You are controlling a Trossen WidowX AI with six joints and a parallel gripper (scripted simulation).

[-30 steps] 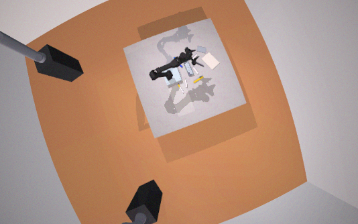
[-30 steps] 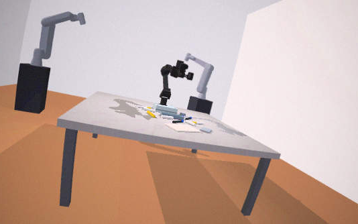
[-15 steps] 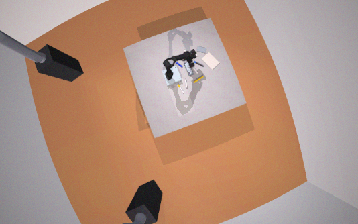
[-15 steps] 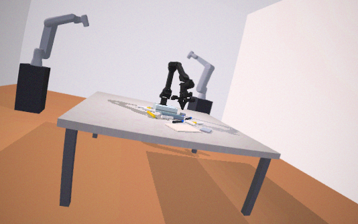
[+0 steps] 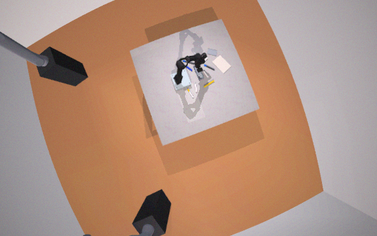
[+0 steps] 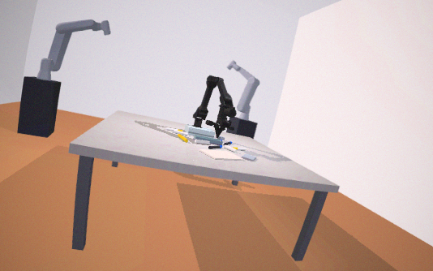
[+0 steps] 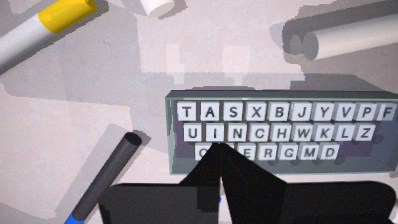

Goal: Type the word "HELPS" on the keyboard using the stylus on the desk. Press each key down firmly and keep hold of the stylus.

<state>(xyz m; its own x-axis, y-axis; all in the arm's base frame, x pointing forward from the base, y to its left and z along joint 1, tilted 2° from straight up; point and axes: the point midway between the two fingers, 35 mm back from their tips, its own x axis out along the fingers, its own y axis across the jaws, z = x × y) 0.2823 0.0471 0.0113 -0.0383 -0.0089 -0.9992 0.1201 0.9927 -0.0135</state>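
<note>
The blue stylus is 10 cm behind my gripper tip, 8 cm to the left of it and 3 cm below it. Round my gripper tip: grey-blue block 28 cm ahead, 9 cm to the left, 4 cm below; cream notepad 31 cm ahead, 10 cm to the right, 4 cm below.
</note>
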